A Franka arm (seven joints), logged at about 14 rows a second.
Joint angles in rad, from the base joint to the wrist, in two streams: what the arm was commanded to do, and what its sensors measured. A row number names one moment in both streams.
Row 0, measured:
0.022 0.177 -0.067 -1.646 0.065 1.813 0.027
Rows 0 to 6, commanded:
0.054 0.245 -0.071 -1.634 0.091 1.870 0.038
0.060 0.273 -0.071 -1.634 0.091 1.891 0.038
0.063 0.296 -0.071 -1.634 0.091 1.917 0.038
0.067 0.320 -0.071 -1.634 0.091 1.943 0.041
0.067 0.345 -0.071 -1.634 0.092 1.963 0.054
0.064 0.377 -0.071 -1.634 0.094 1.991 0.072
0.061 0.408 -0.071 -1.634 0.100 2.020 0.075
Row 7, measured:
0.064 0.355 -0.067 -1.648 0.080 1.983 0.052
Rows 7 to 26, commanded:
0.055 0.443 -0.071 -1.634 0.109 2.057 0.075
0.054 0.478 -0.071 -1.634 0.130 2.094 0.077
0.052 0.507 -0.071 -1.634 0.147 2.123 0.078
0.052 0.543 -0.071 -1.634 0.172 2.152 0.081
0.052 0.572 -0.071 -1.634 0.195 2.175 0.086
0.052 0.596 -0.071 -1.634 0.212 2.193 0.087
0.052 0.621 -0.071 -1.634 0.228 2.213 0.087
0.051 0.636 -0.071 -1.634 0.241 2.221 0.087
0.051 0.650 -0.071 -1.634 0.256 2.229 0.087
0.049 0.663 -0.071 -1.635 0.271 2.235 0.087
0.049 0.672 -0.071 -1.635 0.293 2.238 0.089
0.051 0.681 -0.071 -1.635 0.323 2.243 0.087
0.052 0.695 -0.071 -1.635 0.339 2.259 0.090
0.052 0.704 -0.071 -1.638 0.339 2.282 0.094
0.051 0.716 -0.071 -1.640 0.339 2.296 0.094
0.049 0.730 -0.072 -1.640 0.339 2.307 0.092
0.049 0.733 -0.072 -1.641 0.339 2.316 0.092
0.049 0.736 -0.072 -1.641 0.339 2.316 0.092
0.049 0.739 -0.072 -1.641 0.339 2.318 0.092
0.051 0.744 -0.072 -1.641 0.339 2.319 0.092
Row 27, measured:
0.057 0.737 -0.077 -1.650 0.316 2.316 0.088
